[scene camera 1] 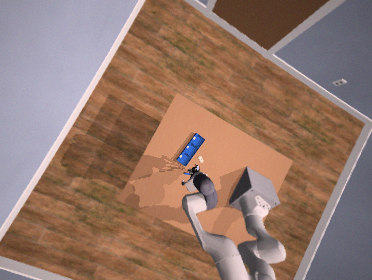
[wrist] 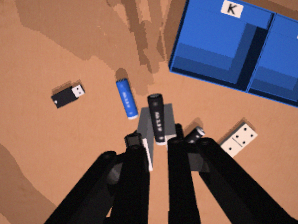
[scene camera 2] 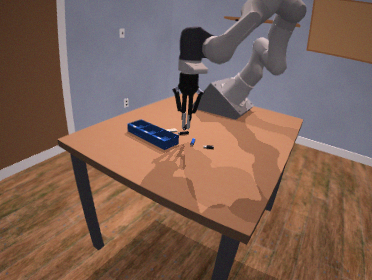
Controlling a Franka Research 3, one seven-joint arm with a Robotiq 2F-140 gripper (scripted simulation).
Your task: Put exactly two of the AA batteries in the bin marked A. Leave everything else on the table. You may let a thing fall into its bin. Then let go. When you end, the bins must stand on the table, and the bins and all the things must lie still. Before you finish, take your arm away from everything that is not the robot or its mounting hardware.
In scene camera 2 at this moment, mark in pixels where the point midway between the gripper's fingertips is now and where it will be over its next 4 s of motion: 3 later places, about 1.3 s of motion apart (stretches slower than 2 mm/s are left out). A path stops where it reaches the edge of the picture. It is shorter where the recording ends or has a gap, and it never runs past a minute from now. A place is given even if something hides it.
My gripper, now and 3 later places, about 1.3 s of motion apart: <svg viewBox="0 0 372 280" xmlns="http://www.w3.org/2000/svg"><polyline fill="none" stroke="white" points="185,127 153,124 153,123 153,132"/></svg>
